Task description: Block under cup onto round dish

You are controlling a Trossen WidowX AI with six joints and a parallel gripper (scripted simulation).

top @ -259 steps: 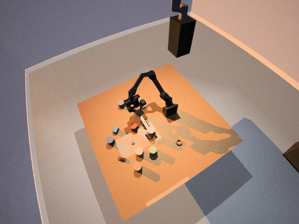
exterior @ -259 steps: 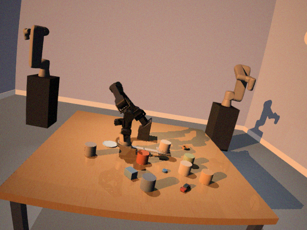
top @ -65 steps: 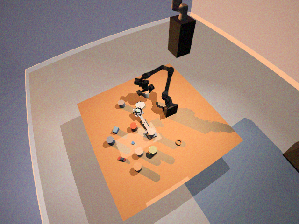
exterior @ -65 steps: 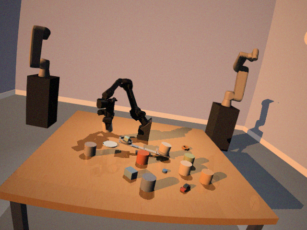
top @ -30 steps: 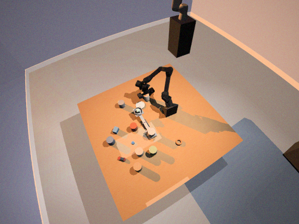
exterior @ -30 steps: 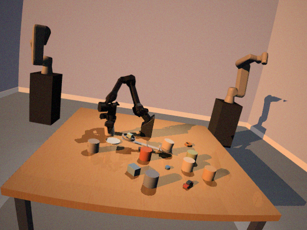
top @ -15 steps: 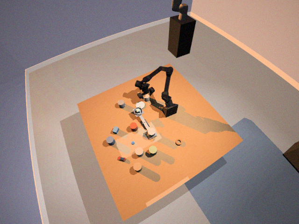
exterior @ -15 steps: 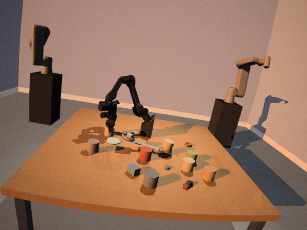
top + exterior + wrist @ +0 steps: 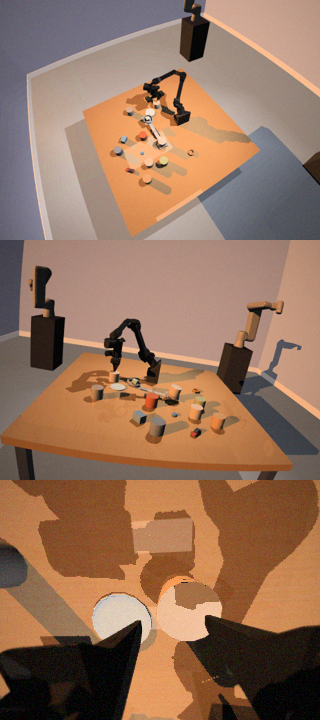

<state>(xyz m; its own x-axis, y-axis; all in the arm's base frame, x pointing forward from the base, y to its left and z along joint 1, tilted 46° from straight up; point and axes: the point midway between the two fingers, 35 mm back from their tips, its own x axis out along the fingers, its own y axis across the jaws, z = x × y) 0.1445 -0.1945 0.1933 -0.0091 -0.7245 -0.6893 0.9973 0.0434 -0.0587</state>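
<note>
My gripper tip is now 150 mm to the right of the pale green block and 150 mm short of it. Round my gripper tip: small balance (270 mm to the left, 150 mm ahead, 50 mm below); grey-beige cylinder (270 mm ahead, 70 mm to the right, 50 mm below); round dish (80 mm below, 80 mm ahead, 40 mm to the left).
</note>
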